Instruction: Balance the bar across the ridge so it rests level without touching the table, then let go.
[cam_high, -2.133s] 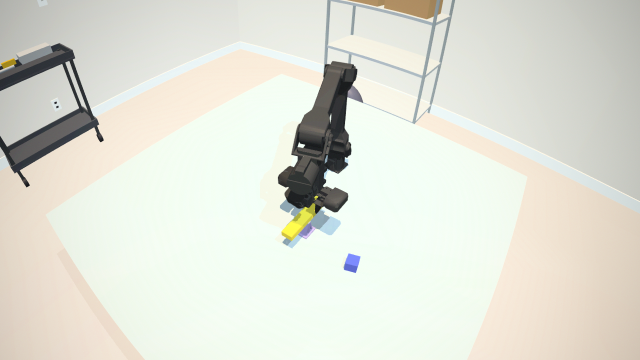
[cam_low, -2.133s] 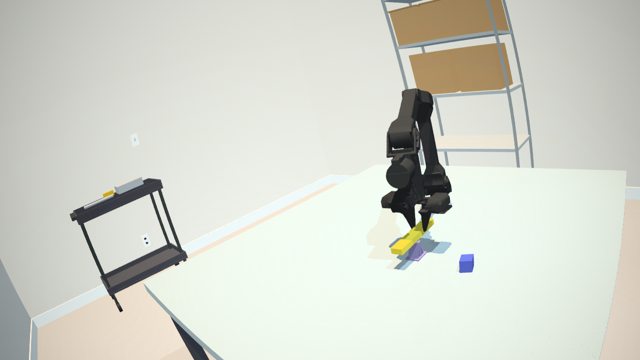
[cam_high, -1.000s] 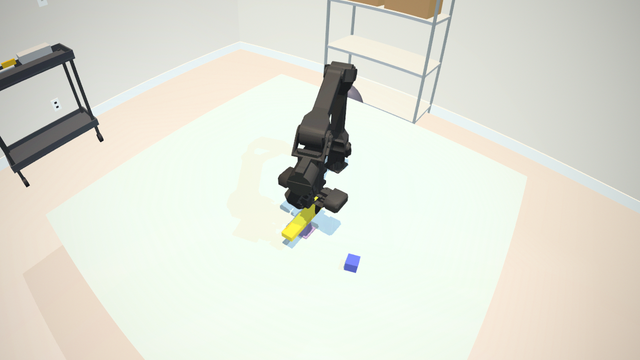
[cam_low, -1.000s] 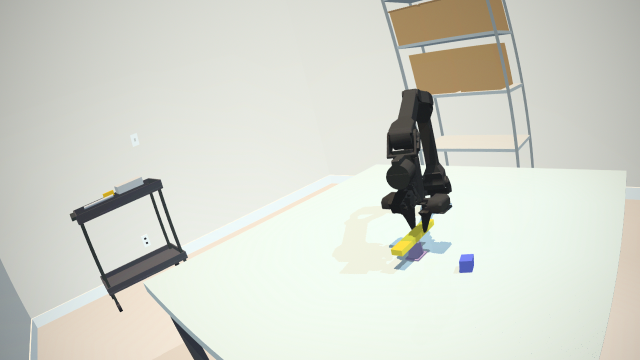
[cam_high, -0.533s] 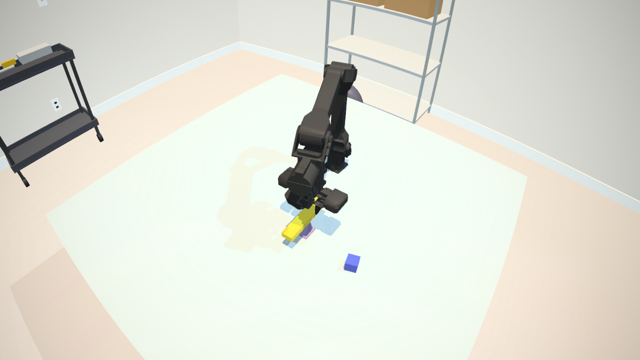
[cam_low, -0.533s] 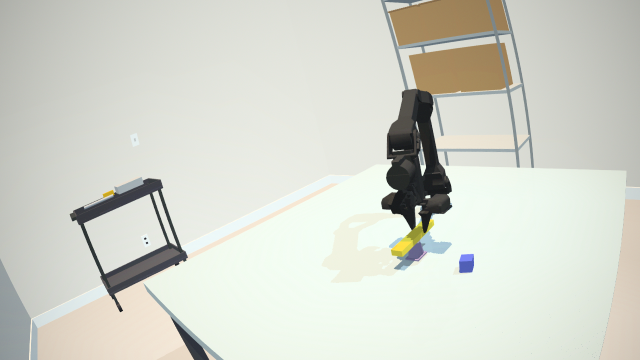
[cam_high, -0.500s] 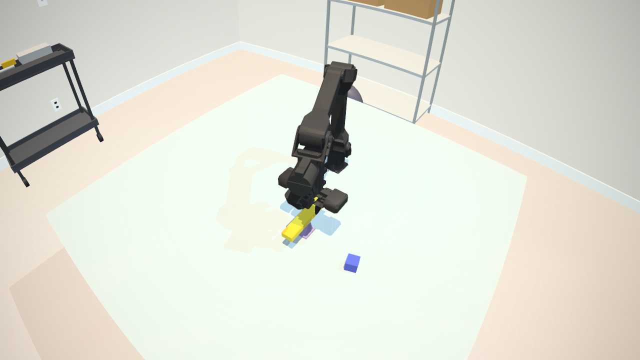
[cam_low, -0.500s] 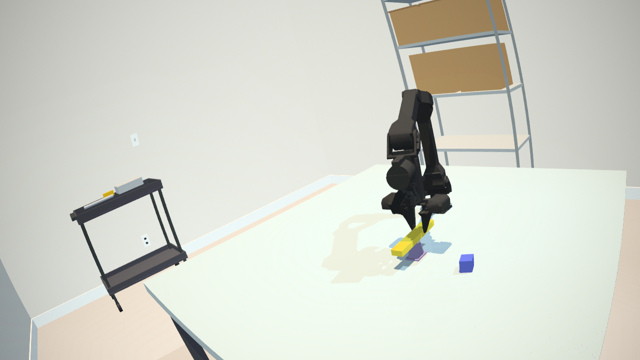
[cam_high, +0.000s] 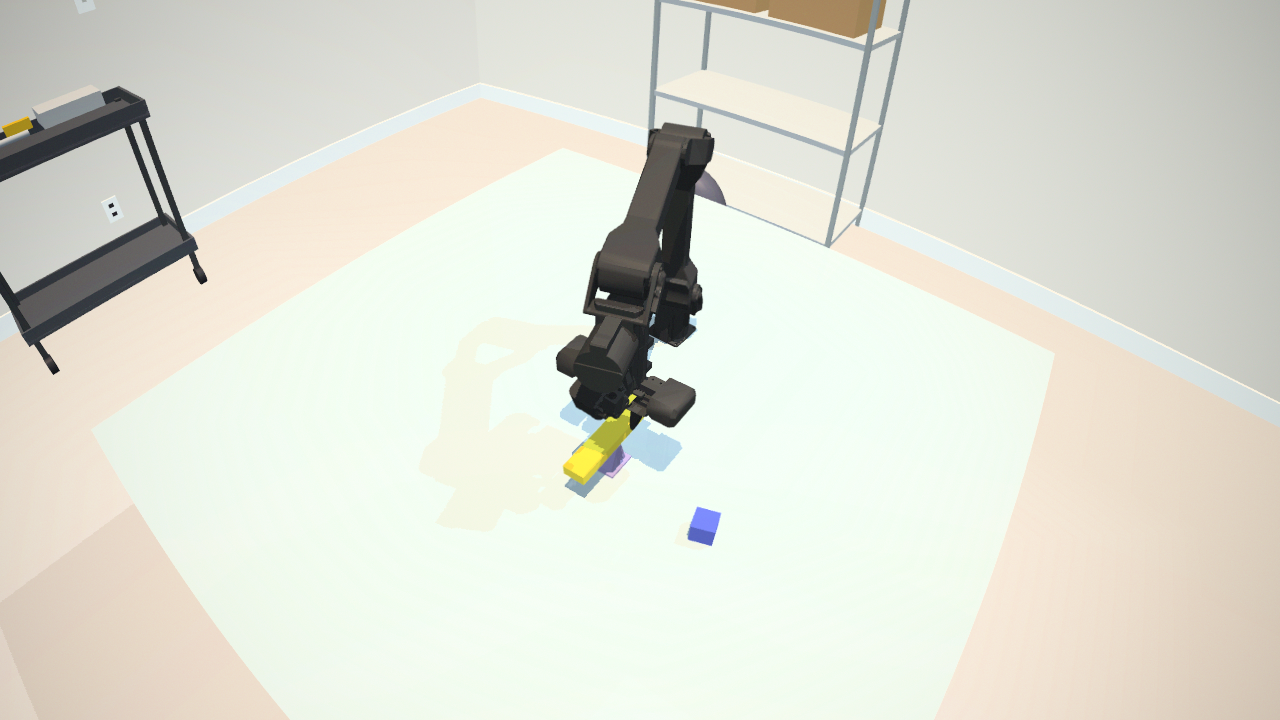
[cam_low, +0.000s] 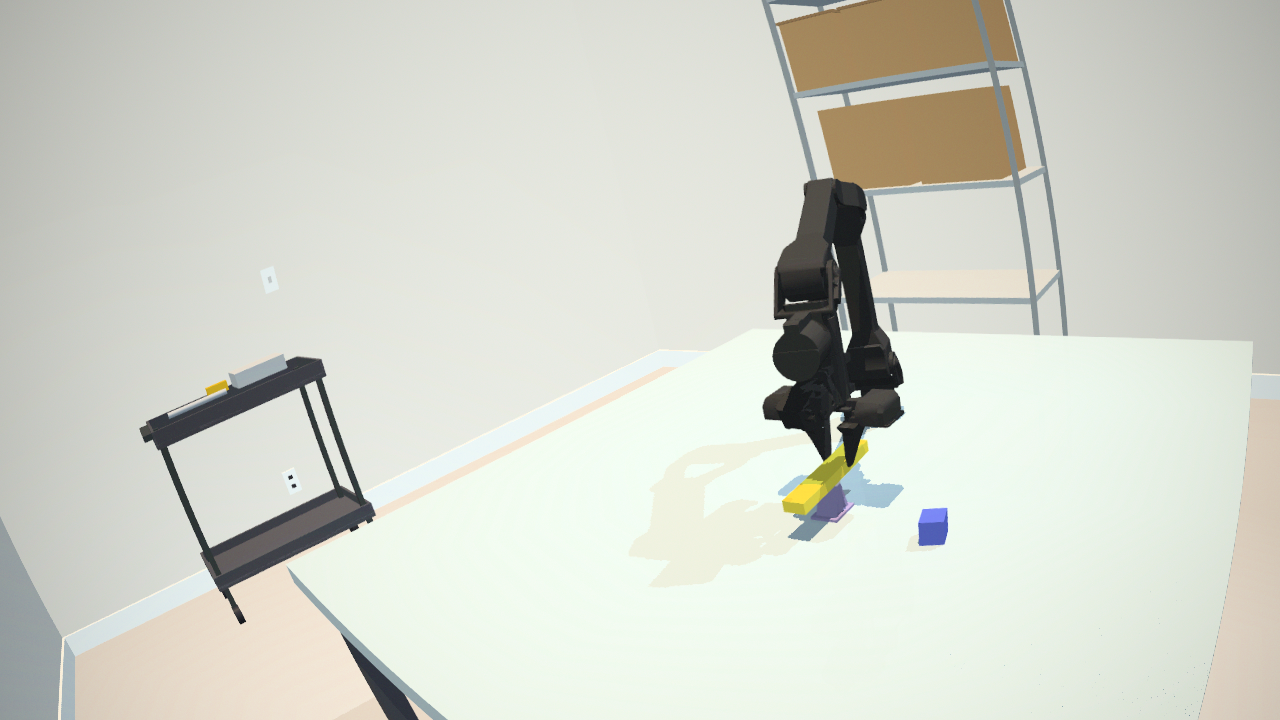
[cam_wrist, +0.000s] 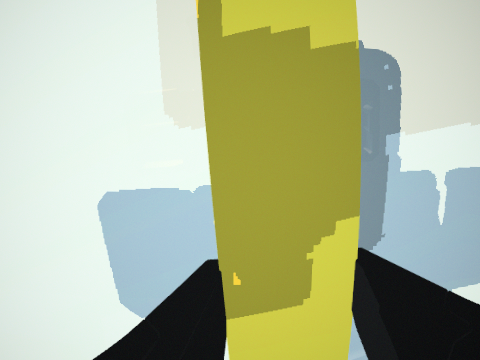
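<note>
Right now the yellow bar is 3 cm ahead of my gripper tip. The rest, counted from my gripper tip: blue cube 17 cm to the left, 5 cm ahead, 4 cm below.
</note>
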